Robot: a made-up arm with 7 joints.
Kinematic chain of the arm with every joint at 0, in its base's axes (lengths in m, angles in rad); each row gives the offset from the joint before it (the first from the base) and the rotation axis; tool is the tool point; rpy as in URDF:
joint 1: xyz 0 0 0.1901 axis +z
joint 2: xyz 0 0 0 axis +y
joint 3: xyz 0 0 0.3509 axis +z
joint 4: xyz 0.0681 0 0 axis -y
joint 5: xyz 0.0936 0 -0.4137 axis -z
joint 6: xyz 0 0 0 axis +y
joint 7: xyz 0.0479 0 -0.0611 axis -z
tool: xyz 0 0 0 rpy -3.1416 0 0
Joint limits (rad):
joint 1: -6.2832..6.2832
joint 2: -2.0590..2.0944
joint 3: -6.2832..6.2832
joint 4: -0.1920..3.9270
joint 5: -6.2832..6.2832
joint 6: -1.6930..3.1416
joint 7: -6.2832..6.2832
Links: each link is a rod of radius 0.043 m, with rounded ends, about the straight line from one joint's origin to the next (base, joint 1, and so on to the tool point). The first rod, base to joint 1, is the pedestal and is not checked.
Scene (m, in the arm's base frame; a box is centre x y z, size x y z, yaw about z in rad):
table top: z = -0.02
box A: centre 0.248 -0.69 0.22 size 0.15 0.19 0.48 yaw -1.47
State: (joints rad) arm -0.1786 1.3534 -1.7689 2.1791 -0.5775 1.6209 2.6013
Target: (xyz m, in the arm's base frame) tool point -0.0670 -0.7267 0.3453
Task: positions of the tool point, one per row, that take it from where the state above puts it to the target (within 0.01 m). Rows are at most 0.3 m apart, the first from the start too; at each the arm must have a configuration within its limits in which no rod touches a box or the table.
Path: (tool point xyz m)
1: 0.3189 -0.5775 0.5759
2: 0.1147 -0.5556 0.6906
3: -0.0475 -0.4550 0.7833
4: -0.1384 -0.3067 0.8515
5: -0.2098 -0.4137 0.7206
6: -0.2260 -0.5152 0.5363
7: -0.1914 -0.5647 0.3222
8: -0.1406 -0.6511 0.3437
9: -0.0670 -0.7267 0.3453

